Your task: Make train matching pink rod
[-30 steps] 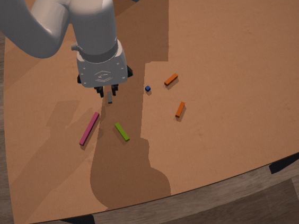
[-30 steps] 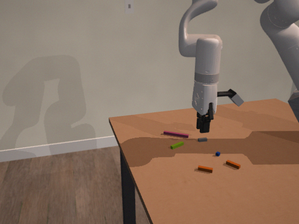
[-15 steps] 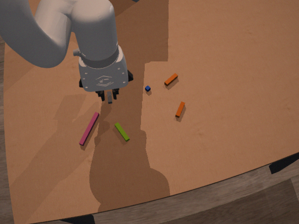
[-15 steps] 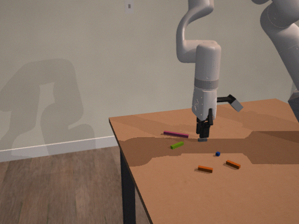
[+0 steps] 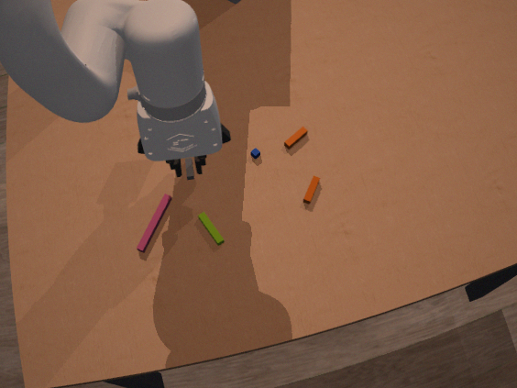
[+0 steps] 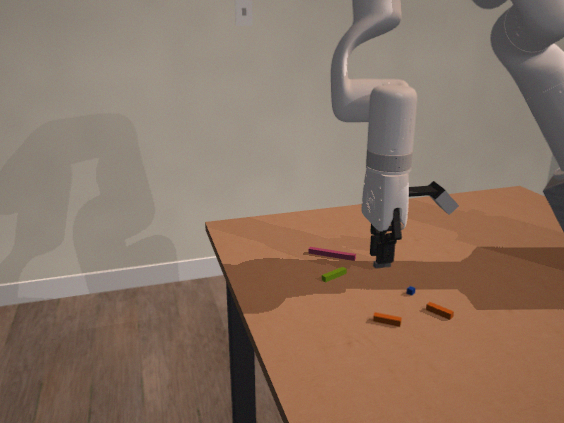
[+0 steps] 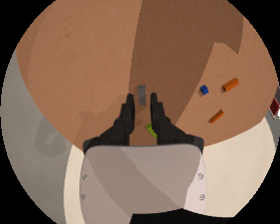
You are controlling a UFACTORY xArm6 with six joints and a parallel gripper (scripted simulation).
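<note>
Right now my hand is 30 mm above the grey rod. From my hand the other things lie so: lime rod (100 mm ahead, 30 mm below); then pink rod (60 mm ahead, 70 mm to the right, 30 mm below); then blue rod (10 mm ahead, 100 mm to the left, 30 mm below).
</note>
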